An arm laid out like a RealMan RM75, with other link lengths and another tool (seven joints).
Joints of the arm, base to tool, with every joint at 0 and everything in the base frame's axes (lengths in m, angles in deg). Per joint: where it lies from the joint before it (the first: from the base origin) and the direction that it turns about. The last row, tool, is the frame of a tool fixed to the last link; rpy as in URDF.
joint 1: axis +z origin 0 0 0.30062
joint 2: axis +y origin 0 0 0
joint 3: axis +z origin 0 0 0.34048
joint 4: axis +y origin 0 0 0
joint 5: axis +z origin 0 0 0.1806
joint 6: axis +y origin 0 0 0
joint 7: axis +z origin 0 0 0.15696
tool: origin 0.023 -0.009 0.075 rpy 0 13.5 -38.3
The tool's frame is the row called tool.
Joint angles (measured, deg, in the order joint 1, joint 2, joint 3, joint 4, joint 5, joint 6, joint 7), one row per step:
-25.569 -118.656 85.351 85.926 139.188 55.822 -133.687
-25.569 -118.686 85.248 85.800 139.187 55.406 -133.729
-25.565 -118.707 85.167 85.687 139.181 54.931 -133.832
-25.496 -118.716 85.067 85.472 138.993 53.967 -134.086
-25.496 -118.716 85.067 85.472 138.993 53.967 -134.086
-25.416 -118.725 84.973 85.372 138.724 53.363 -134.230
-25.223 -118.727 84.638 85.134 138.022 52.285 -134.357
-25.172 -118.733 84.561 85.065 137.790 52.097 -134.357
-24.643 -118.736 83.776 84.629 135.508 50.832 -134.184
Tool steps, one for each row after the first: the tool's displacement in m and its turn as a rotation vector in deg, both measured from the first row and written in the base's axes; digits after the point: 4 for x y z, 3 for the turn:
0.0001 0.0012 0.0010 0.382 -0.204 0.047
0.0002 0.0026 0.0022 0.811 -0.456 0.102
0.0006 0.0048 0.0045 1.598 -1.108 0.259
0.0006 0.0048 0.0045 1.598 -1.108 0.259
0.0011 0.0060 0.0060 2.081 -1.668 0.366
0.0014 0.0082 0.0094 2.984 -2.828 0.645
0.0014 0.0084 0.0099 3.107 -3.126 0.728
0.0015 0.0096 0.0146 3.986 -5.758 1.454

